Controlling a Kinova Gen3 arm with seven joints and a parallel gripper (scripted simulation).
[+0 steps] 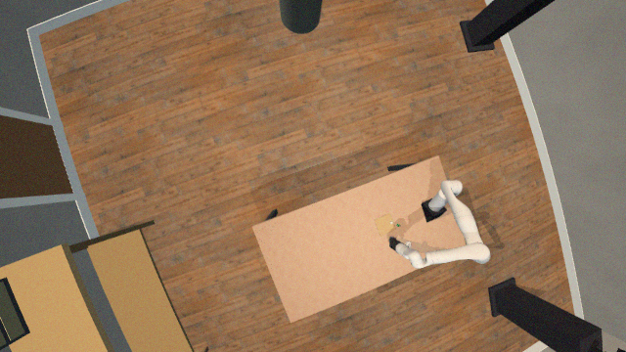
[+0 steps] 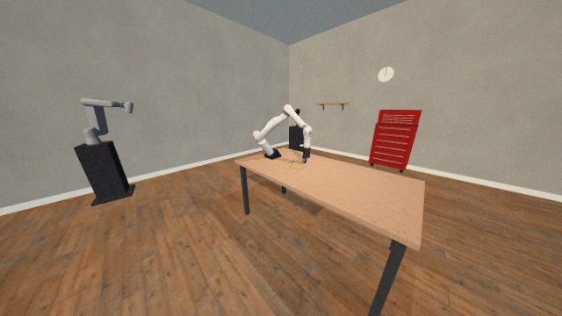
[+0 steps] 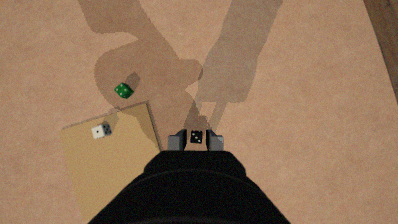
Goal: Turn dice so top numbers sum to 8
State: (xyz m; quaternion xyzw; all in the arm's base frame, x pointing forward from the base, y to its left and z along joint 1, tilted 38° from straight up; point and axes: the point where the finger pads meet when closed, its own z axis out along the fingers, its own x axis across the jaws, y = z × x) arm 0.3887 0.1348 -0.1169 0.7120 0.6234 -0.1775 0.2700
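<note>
Now: the black die 10 mm below my hand. Also, from my hand: green die: 90 mm to the right, 80 mm behind, 10 mm below; tan mat: 130 mm to the right, 20 mm below, 20 mm ahead; white die: 130 mm to the right, 30 mm behind, 10 mm below.
</note>
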